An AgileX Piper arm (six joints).
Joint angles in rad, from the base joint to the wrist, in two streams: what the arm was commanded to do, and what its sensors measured. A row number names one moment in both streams.
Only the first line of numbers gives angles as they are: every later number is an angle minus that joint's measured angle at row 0.
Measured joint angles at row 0: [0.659 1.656 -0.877 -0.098 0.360 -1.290]
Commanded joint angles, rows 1 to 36: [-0.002 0.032 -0.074 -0.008 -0.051 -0.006]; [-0.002 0.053 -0.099 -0.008 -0.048 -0.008]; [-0.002 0.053 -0.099 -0.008 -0.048 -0.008]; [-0.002 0.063 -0.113 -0.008 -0.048 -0.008]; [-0.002 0.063 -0.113 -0.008 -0.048 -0.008]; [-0.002 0.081 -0.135 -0.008 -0.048 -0.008]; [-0.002 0.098 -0.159 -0.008 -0.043 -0.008]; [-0.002 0.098 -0.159 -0.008 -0.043 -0.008]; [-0.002 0.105 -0.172 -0.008 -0.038 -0.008]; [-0.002 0.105 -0.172 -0.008 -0.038 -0.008]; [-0.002 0.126 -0.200 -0.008 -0.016 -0.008]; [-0.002 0.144 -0.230 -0.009 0.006 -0.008]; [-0.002 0.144 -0.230 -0.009 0.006 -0.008]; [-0.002 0.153 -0.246 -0.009 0.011 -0.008]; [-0.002 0.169 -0.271 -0.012 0.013 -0.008]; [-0.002 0.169 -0.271 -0.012 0.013 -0.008]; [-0.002 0.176 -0.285 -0.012 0.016 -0.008]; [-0.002 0.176 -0.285 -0.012 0.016 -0.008]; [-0.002 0.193 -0.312 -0.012 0.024 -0.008]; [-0.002 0.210 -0.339 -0.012 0.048 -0.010]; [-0.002 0.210 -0.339 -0.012 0.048 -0.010]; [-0.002 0.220 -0.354 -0.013 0.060 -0.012]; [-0.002 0.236 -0.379 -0.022 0.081 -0.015]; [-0.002 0.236 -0.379 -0.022 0.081 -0.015]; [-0.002 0.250 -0.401 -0.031 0.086 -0.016]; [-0.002 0.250 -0.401 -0.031 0.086 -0.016]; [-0.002 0.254 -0.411 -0.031 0.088 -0.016]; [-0.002 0.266 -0.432 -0.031 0.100 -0.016]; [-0.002 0.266 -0.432 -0.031 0.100 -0.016]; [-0.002 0.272 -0.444 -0.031 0.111 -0.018]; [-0.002 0.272 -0.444 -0.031 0.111 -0.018]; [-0.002 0.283 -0.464 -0.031 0.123 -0.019]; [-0.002 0.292 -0.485 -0.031 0.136 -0.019]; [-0.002 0.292 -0.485 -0.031 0.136 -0.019]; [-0.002 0.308 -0.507 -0.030 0.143 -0.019]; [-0.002 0.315 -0.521 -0.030 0.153 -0.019]
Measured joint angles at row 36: [0.014 0.314 -0.476 0.013 0.177 -0.045]
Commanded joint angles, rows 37 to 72: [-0.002 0.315 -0.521 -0.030 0.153 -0.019]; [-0.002 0.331 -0.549 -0.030 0.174 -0.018]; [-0.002 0.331 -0.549 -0.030 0.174 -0.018]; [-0.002 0.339 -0.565 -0.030 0.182 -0.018]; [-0.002 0.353 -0.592 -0.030 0.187 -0.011]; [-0.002 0.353 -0.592 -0.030 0.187 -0.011]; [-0.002 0.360 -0.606 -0.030 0.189 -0.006]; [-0.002 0.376 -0.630 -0.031 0.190 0.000]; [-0.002 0.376 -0.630 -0.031 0.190 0.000]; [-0.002 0.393 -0.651 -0.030 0.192 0.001]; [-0.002 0.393 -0.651 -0.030 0.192 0.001]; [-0.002 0.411 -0.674 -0.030 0.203 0.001]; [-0.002 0.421 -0.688 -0.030 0.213 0.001]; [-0.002 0.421 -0.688 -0.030 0.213 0.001]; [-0.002 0.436 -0.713 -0.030 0.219 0.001]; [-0.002 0.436 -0.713 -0.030 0.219 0.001]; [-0.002 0.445 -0.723 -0.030 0.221 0.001]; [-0.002 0.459 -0.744 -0.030 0.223 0.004]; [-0.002 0.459 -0.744 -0.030 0.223 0.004]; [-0.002 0.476 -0.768 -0.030 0.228 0.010]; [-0.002 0.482 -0.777 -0.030 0.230 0.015]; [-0.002 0.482 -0.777 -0.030 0.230 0.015]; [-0.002 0.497 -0.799 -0.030 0.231 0.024]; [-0.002 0.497 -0.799 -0.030 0.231 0.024]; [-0.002 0.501 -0.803 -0.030 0.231 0.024]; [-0.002 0.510 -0.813 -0.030 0.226 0.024]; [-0.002 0.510 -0.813 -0.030 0.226 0.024]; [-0.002 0.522 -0.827 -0.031 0.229 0.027]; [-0.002 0.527 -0.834 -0.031 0.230 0.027]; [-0.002 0.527 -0.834 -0.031 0.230 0.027]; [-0.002 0.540 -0.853 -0.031 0.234 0.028]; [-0.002 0.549 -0.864 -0.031 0.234 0.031]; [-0.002 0.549 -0.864 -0.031 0.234 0.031]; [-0.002 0.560 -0.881 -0.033 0.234 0.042]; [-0.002 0.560 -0.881 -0.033 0.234 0.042]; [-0.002 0.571 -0.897 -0.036 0.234 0.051]
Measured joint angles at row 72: [0.000 0.572 -0.862 -0.025 0.276 0.032]
